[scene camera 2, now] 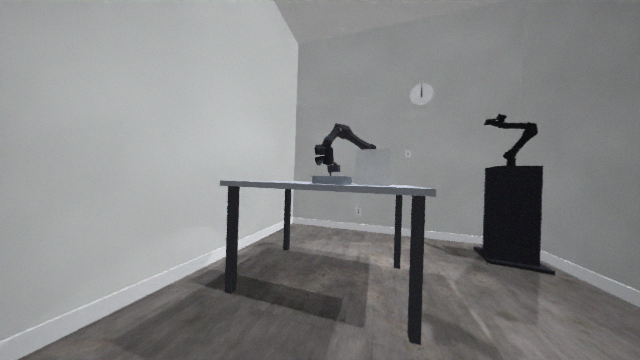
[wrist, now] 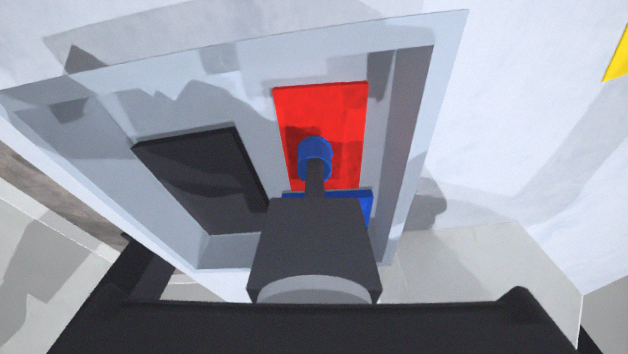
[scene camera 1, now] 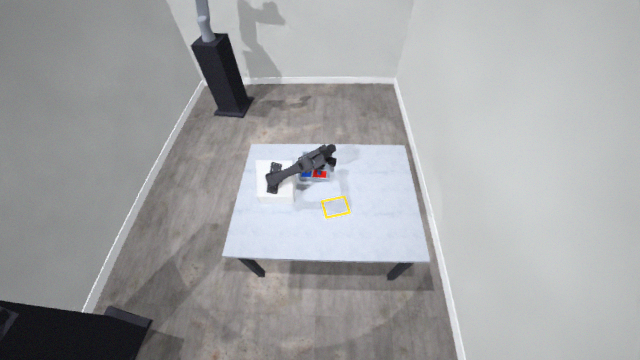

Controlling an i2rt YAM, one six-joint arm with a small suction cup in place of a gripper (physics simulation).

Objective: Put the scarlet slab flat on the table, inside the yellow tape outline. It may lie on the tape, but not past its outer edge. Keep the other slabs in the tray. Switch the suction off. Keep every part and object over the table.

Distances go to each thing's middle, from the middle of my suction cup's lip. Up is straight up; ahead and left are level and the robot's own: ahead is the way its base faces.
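The scarlet slab point(wrist: 336, 111) has my suction cup 10 mm above it and 10 mm to the left of it. There's a black slab point(wrist: 210, 174) that's 20 mm below my suction cup, 100 mm to the left of it and 60 mm behind it, and a grey tray point(wrist: 86, 122) that's 50 mm to the left of the suction cup and 40 mm behind it.
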